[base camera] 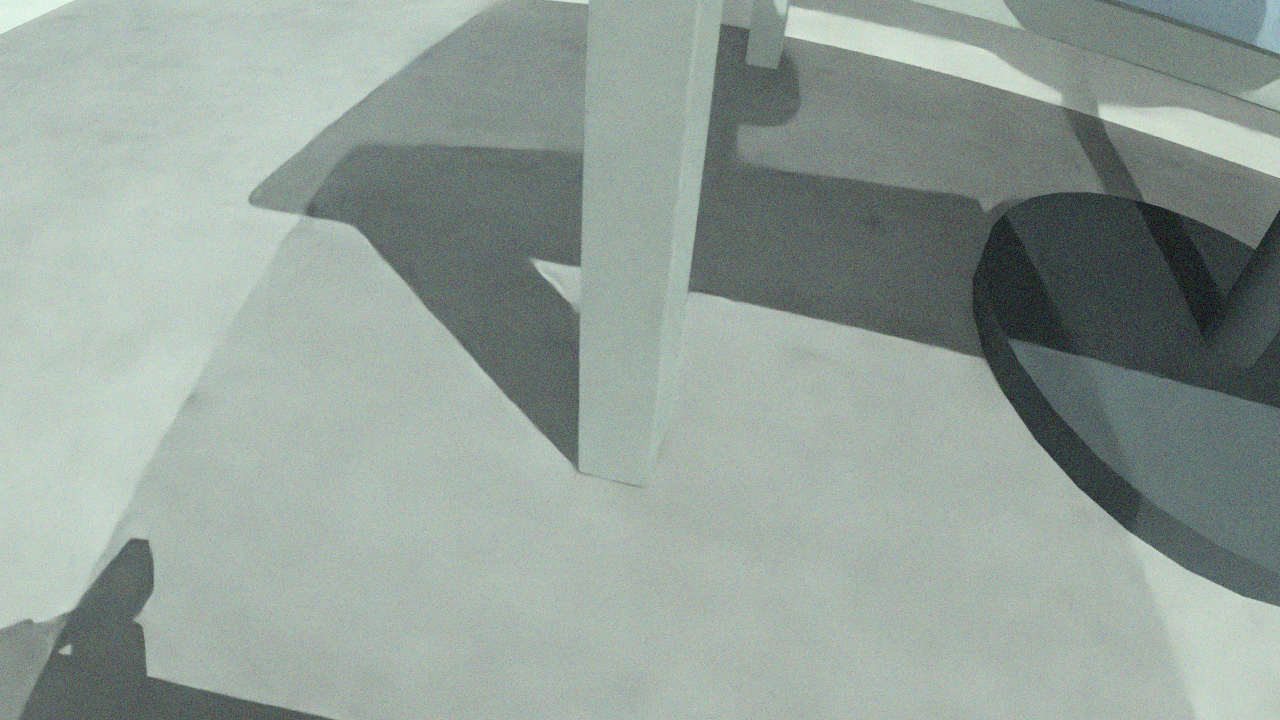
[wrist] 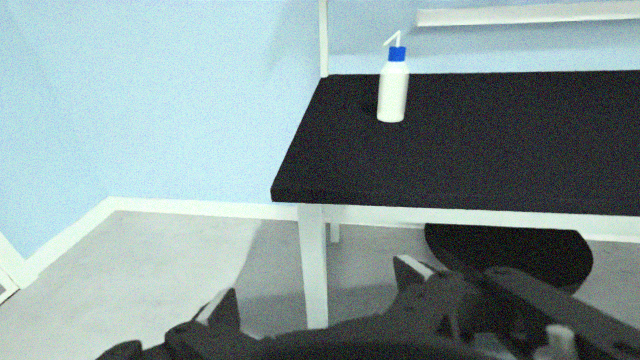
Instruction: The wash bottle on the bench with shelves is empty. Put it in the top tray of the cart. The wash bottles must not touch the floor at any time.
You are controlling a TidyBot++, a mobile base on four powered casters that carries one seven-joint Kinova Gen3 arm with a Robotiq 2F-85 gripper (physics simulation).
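Frame: origin at the arm's base, x ahead, y left, z up, level; centimetres.
Seen in the pictures: gripper, fingertip midpoint: (wrist: pixel 317 289).
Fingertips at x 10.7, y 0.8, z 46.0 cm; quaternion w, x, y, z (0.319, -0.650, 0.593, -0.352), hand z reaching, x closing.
A point is followed by its place in that frame.
The white wash bottle (wrist: pixel 392 95) {x 58.2, y -18.8, z 42.4 cm} with a blue cap and a bent white nozzle stands upright near the left end of the black bench top (wrist: pixel 450 155) {x 41.3, y -24.0, z 36.6 cm} in the wrist view. My gripper (wrist: pixel 317 289) {x 10.7, y 0.8, z 46.0 cm} is open, with its two fingers wide apart and nothing between them. It is in front of the bench's left front part, apart from the bottle, which appears above the fingers in the view. The cart does not show in either view.
A white bench leg (base camera: pixel 631 268) {x 37.4, y 0.2, z -24.9 cm} (wrist: pixel 314 265) {x 37.4, y 0.0, z 17.5 cm} stands ahead of the base. A round dark stool base (base camera: pixel 1056 447) {x 41.3, y -28.0, z -38.6 cm} is on the floor at the right. The dark stool seat (wrist: pixel 515 250) is under the bench edge. A white shelf (wrist: pixel 525 14) {x 93.8, y -69.6, z 53.8 cm} is above the bench, beside a white upright (wrist: pixel 323 40) {x 104.9, y -9.6, z 48.3 cm}.
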